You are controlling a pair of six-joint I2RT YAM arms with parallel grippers.
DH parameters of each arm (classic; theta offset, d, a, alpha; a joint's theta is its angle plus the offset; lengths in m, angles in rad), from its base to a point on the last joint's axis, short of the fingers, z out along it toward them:
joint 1: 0 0.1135 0.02 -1.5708
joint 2: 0 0 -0.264 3.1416
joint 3: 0.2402 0 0.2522 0
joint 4: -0.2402 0 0.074 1.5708
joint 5: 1.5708 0 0 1.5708
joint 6: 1.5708 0.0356 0 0
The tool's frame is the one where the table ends.
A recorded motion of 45 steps. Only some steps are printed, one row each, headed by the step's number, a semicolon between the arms.
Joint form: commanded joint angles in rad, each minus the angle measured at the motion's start. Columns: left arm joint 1, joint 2, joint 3, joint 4, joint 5, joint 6; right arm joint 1, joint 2, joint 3, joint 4, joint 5, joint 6.
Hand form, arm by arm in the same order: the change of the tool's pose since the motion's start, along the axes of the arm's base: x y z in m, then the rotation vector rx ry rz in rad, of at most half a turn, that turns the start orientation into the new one. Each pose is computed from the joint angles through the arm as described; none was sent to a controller.
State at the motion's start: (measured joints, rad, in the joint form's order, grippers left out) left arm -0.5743 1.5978 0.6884 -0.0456 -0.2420 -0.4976; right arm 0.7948 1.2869 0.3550 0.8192 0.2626 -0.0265
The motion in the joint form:
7: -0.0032 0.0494 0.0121 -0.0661 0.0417 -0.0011; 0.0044 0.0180 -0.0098 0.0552 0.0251 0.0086
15: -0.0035 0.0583 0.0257 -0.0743 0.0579 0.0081; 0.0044 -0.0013 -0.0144 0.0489 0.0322 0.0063
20: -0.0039 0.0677 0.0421 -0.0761 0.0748 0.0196; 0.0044 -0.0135 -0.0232 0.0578 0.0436 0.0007
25: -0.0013 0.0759 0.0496 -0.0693 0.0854 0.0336; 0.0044 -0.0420 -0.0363 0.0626 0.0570 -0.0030
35: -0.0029 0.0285 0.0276 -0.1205 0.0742 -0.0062; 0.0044 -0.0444 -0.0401 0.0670 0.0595 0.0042
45: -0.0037 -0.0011 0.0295 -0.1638 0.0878 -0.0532; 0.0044 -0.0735 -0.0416 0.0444 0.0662 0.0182
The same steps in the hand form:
7: -0.0032 -0.0008 -0.0142 0.0261 0.1060 -0.0246; -0.0001 0.0002 -0.0011 0.0253 -0.0167 -0.0214
15: -0.0012 -0.0029 -0.0138 0.0216 0.1155 -0.0411; -0.0016 -0.0017 0.0013 0.0289 -0.0241 -0.0282
20: 0.0019 -0.0057 -0.0125 0.0132 0.1174 -0.0602; -0.0031 -0.0038 0.0023 0.0323 -0.0360 -0.0391
25: 0.0044 -0.0068 -0.0126 0.0100 0.1153 -0.0750; -0.0061 -0.0075 0.0052 0.0431 -0.0524 -0.0522
35: -0.0048 -0.0009 -0.0079 0.0098 0.1368 -0.0369; -0.0066 -0.0081 0.0050 0.0514 -0.0511 -0.0552
45: -0.0086 0.0007 -0.0020 -0.0189 0.1585 -0.0050; -0.0085 -0.0104 0.0084 0.0670 -0.0481 -0.0629

